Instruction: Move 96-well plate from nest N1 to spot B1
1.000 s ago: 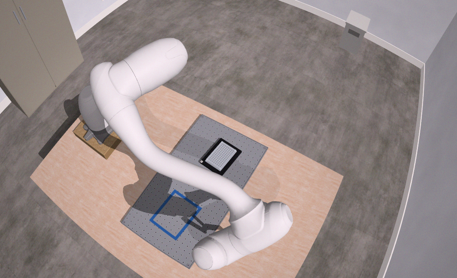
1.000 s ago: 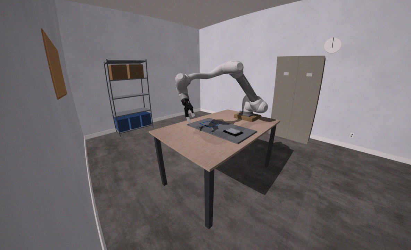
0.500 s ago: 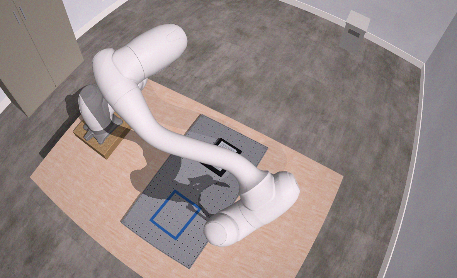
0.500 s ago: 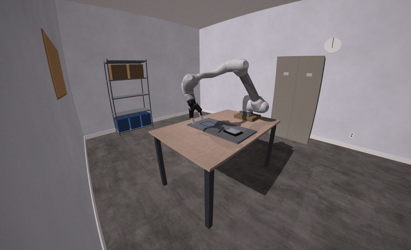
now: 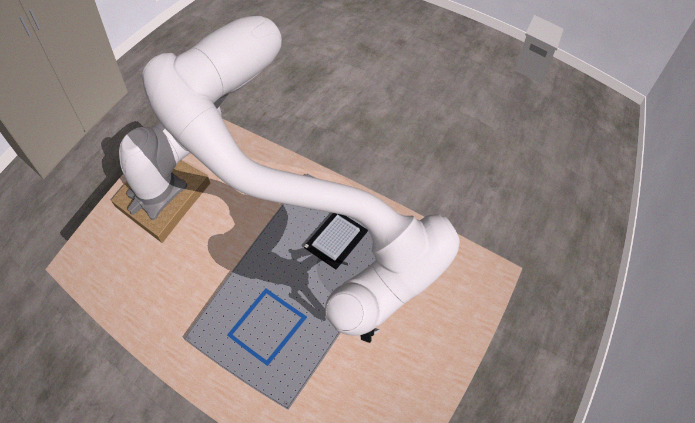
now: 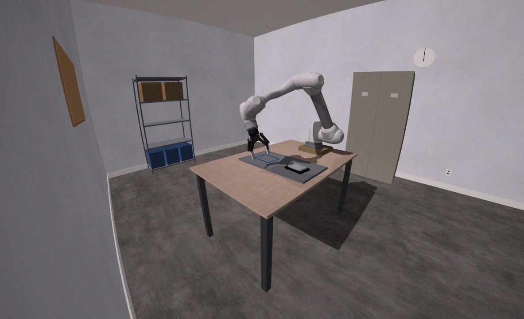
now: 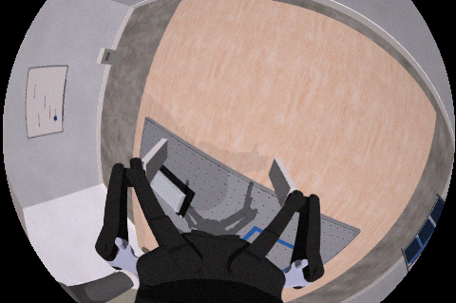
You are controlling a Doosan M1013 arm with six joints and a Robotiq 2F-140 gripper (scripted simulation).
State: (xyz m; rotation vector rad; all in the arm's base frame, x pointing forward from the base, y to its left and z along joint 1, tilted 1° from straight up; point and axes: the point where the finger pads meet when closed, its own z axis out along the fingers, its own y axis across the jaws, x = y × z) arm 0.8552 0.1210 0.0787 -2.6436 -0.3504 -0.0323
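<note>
Now: the white 96-well plate 25 cm behind my hand, 13 cm to the left of it and 11 cm below it. Round my hand: black plate nest 25 cm behind, 13 cm to the left, 12 cm below.
</note>
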